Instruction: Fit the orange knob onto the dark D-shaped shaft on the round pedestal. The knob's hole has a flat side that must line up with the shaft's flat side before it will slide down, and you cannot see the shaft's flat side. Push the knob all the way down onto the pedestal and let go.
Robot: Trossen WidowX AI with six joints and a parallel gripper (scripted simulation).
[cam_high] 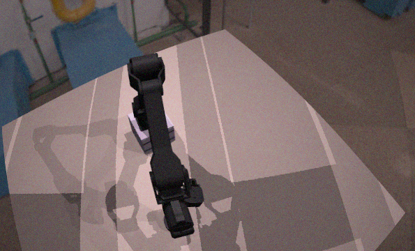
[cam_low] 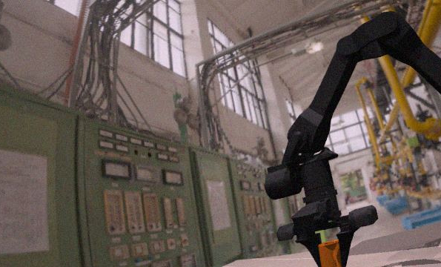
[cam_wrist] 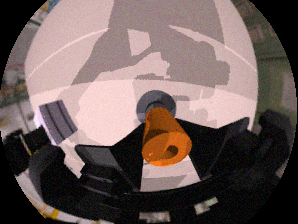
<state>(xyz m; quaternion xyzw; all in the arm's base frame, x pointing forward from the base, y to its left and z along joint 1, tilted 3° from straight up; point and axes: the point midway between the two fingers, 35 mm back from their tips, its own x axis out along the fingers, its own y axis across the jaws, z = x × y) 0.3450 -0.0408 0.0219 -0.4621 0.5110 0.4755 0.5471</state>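
Now: gripper tip 20 mm below the orange knob. Round my gripper tip: round pedestal (40 mm below).
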